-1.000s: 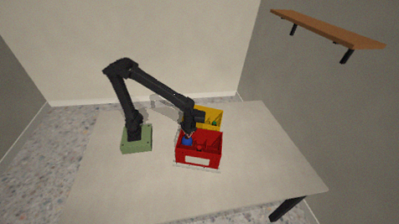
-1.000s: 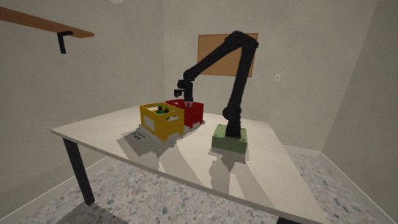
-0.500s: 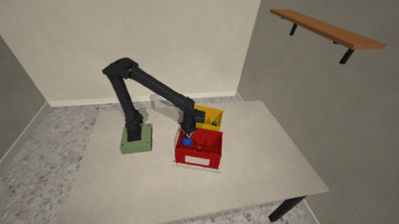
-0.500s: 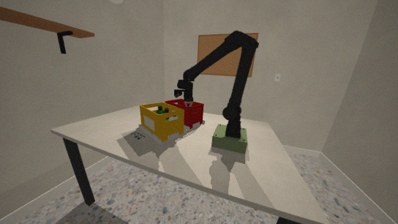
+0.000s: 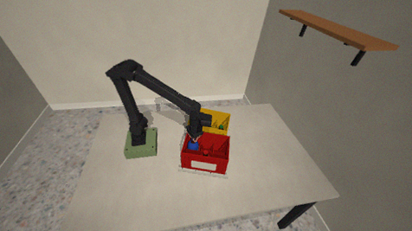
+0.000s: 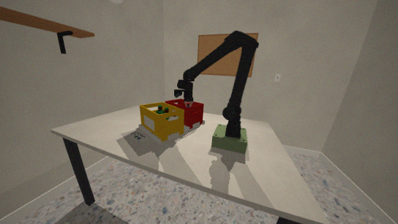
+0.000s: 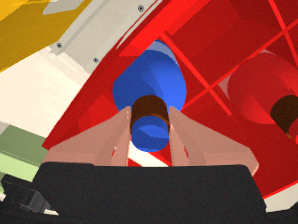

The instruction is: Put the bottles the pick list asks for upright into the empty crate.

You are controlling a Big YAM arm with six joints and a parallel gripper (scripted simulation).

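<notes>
The blue-label bottle is 6 cm below my hand. The rest, counted from my hand: white-labelled bottle 4 cm ahead, 15 cm to the left, 6 cm below; then green-labelled bottle 12 cm ahead, 11 cm to the left, 6 cm below; then red-label bottle 5 cm ahead, 12 cm to the right, 6 cm below.
</notes>
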